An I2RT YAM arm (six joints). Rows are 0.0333 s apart.
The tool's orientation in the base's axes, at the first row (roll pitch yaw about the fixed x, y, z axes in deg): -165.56 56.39 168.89
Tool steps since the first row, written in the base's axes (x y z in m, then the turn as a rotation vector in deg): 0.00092 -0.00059 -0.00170 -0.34 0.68 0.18; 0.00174 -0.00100 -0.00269 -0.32 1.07 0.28; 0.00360 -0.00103 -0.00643 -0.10 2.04 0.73; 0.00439 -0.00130 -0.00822 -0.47 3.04 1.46; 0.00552 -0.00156 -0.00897 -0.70 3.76 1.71; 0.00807 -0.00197 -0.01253 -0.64 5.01 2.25; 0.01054 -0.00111 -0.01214 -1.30 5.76 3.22; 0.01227 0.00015 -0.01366 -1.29 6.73 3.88; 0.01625 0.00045 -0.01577 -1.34 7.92 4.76; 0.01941 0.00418 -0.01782 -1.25 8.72 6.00; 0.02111 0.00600 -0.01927 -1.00 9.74 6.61; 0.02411 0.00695 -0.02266 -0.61 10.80 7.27
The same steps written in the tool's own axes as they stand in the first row. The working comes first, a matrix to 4 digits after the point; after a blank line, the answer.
The tool's axes in the first row as the columns of a matrix, in the base's axes (used below as rounded here):
-0.5432 0.3904 0.7433
0.1067 0.9102 -0.4001
-0.8328 -0.1380 -0.5361

0.00085 0.00006 0.00183 0.11 0.46 -0.62; 0.00119 0.00014 0.00314 0.05 0.81 -0.82; 0.00329 0.00136 0.00654 -0.34 1.72 -1.28; 0.00432 0.00166 0.00819 -0.64 2.38 -2.35; 0.00431 0.00197 0.00954 -0.64 2.91 -2.94; 0.00584 0.00309 0.01350 -0.99 4.00 -3.69; 0.00427 0.00478 0.01479 -1.36 4.29 -5.00; 0.00473 0.00681 0.01638 -1.81 5.09 -5.73; 0.00435 0.00893 0.02035 -2.39 6.03 -6.72; 0.00474 0.01384 0.02231 -3.39 6.62 -7.63; 0.00522 0.01636 0.02362 -3.92 7.56 -8.18; 0.00652 0.01887 0.02729 -4.57 8.59 -8.67
